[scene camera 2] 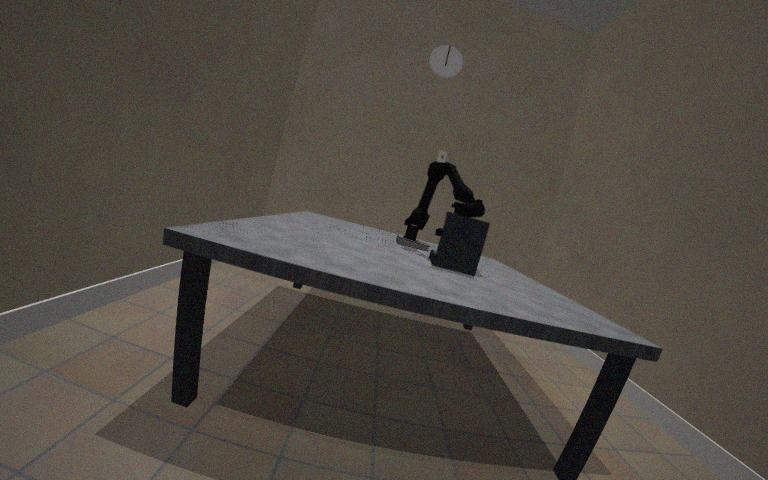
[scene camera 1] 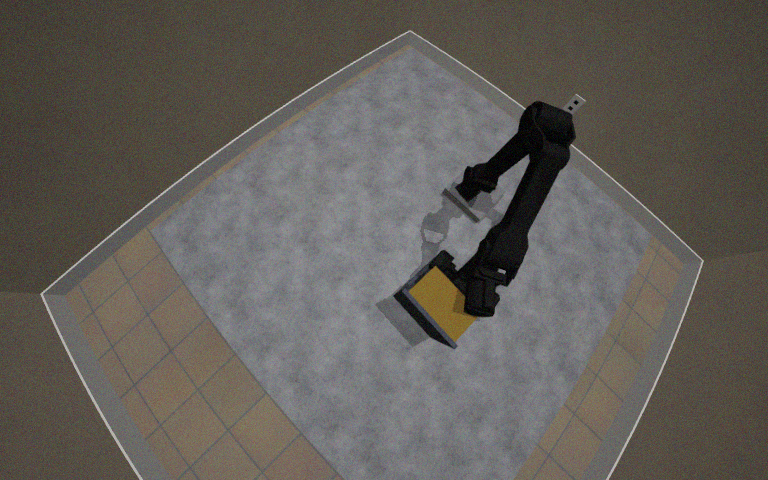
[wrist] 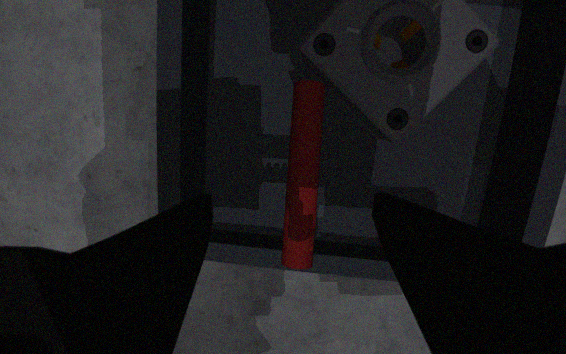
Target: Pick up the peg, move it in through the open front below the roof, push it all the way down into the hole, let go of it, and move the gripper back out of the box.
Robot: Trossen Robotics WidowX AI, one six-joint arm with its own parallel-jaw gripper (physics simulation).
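Seen in the pictures: gripper, fingertip midpoint: (wrist: 293, 204); arm's base, origin of the base link: (scene camera 2: 409, 238) (scene camera 1: 467, 190).
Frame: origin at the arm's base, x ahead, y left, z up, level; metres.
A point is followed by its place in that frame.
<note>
The red peg (wrist: 305, 135) @[x 0.293, y 0.211, z -0.007 m] lies lengthwise on the floor of the dark box (wrist: 194, 125) @[x 0.289, y 0.260, z -0.010 m] (scene camera 2: 464, 243) @[x 0.399, y 0.208, z 0.074 m], its near end over the front edge. The box has a yellow roof (scene camera 1: 436, 300) @[x 0.360, y 0.180, z 0.169 m] in the first scene view. In the wrist view a light diamond-shaped plate (wrist: 345, 65) @[x 0.321, y 0.201, z 0.005 m] with a raised ring (wrist: 369, 47) @[x 0.328, y 0.194, z 0.007 m] around a hole lies beyond the peg, to the right. My gripper (wrist: 293, 204) @[x 0.267, y 0.211, z 0.010 m] is open and empty at the open front; the peg shows between its two fingertips, apart from both. In the scene views the fingertips are hidden by the box, and the peg does not show.
The box stands on the grey table (scene camera 1: 283, 198) @[x 0.506, y -0.347, z -0.033 m] (scene camera 2: 339, 254) @[x 0.662, y -0.163, z -0.033 m]. The arm's base bar (scene camera 1: 460, 204) @[x 0.049, y 0.023, z -0.013 m] (scene camera 2: 412, 243) @[x 0.051, y 0.020, z -0.013 m] lies near it. The arm (scene camera 1: 523, 198) @[x 0.175, y 0.123, z 0.338 m] (scene camera 2: 430, 189) @[x 0.049, y 0.037, z 0.260 m] bends over from the base to the box. Box side walls flank the gripper, and the roof is overhead.
</note>
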